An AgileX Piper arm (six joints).
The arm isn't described. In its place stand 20 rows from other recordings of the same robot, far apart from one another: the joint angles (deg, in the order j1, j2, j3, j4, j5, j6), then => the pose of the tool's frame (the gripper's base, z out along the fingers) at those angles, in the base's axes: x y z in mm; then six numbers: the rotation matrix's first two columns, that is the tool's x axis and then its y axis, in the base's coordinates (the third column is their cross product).
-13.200, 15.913, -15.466, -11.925, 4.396, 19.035 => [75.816 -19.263 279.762 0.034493 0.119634 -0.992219 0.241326 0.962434 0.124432]
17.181, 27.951, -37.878, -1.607, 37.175, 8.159 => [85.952 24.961 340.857 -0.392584 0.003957 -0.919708 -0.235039 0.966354 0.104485]
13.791, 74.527, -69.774, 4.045, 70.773, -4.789 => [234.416 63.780 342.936 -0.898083 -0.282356 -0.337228 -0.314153 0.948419 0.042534]
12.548, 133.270, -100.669, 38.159, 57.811, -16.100 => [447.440 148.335 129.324 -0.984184 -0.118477 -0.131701 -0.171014 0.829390 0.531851]
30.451, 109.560, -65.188, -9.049, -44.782, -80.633 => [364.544 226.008 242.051 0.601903 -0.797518 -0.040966 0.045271 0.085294 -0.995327]
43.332, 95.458, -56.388, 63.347, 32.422, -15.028 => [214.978 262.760 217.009 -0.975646 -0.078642 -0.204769 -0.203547 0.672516 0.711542]
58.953, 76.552, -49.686, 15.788, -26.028, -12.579 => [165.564 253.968 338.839 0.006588 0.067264 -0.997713 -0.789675 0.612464 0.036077]
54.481, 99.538, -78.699, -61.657, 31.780, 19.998 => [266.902 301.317 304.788 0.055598 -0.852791 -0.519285 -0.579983 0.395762 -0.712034]
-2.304, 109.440, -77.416, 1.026, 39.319, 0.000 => [399.990 -15.060 198.741 -0.914635 0.050663 -0.401092 0.048325 0.998704 0.015951]
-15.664, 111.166, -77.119, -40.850, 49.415, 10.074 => [367.381 -149.964 195.419 -0.986813 -0.021000 -0.160499 0.072142 0.830564 -0.552231]
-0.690, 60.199, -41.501, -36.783, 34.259, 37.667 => [204.949 -33.145 291.537 -0.642485 0.105409 -0.759014 0.328999 0.932503 -0.148987]
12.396, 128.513, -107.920, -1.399, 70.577, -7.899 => [449.309 96.609 182.909 -0.933138 -0.353995 -0.062774 -0.352598 0.935212 -0.032451]
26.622, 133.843, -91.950, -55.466, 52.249, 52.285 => [435.344 151.911 100.900 -0.872224 -0.280681 -0.400555 -0.010118 0.829130 -0.558964]
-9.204, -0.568, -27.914, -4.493, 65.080, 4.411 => [-9.309 -5.041 267.998 -0.506153 0.126350 -0.853138 0.241759 0.970336 0.000275]
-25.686, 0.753, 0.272, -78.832, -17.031, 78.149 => [59.275 0.506 215.798 0.115040 -0.058753 -0.991622 0.158720 0.986511 -0.040037]
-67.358, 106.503, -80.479, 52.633, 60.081, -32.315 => [205.828 -330.620 252.378 -0.347482 0.860510 -0.372531 0.572902 0.509342 0.642148]
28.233, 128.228, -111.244, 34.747, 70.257, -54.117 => [391.329 265.528 215.143 -0.328171 -0.803752 -0.496273 -0.938857 0.219594 0.265190]
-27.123, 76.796, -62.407, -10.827, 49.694, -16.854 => [235.271 -135.160 310.670 -0.904132 0.012507 -0.427070 0.165471 0.931813 -0.323023]
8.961, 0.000, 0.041, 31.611, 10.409, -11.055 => [53.865 17.218 198.960 -0.149155 0.323371 -0.934443 -0.209870 0.913131 0.349495]
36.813, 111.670, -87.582, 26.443, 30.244, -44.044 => [344.181 283.096 245.448 -0.293276 -0.651623 -0.699554 -0.867822 0.488441 -0.091156]
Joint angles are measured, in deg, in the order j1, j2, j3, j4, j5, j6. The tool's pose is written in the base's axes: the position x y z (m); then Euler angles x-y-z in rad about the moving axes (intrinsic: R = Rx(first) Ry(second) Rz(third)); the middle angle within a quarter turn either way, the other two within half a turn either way. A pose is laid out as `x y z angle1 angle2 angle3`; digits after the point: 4 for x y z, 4 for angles.
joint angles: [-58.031 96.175 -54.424 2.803 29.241 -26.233]
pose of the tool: 0.1712 -0.2702 0.1841 2.7921 0.2381 -2.5068
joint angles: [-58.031 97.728 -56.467 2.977 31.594 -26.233]
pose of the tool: 0.1746 -0.2750 0.1828 2.8226 0.2247 -2.5114
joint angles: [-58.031 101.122 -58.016 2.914 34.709 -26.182]
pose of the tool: 0.1770 -0.2787 0.1683 2.8996 0.1822 -2.5261
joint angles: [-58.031 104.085 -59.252 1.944 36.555 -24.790]
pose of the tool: 0.1785 -0.2826 0.1553 2.9494 0.1423 -2.5228
